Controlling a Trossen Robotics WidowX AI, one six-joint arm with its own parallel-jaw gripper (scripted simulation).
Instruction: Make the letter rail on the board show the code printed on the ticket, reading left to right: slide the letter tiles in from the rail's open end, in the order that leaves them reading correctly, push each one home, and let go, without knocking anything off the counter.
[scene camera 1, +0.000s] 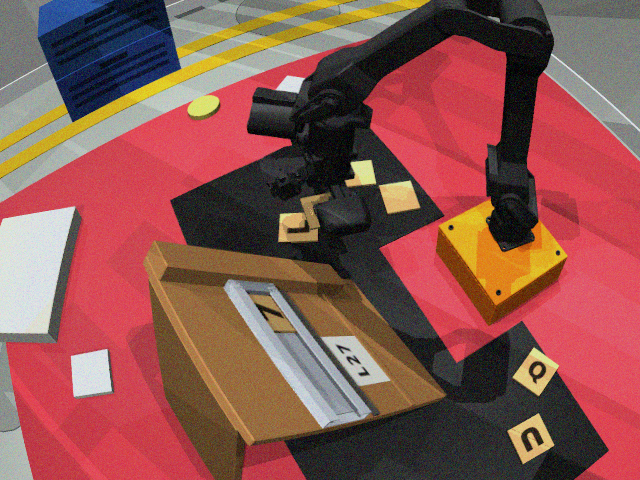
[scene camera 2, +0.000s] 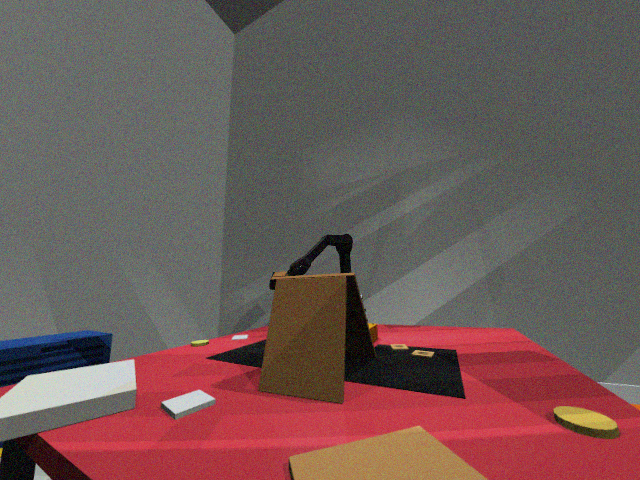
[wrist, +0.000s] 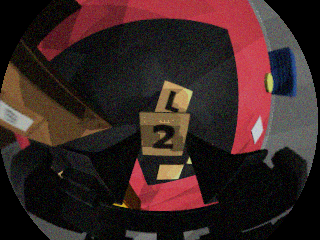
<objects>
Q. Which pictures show my gripper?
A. Scene camera 1 and the wrist view only.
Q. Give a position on a brown sloped board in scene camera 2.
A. At 315, 320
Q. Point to a small white block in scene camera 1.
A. At 91, 372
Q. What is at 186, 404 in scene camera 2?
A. A small white block.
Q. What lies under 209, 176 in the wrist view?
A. My gripper.
</objects>
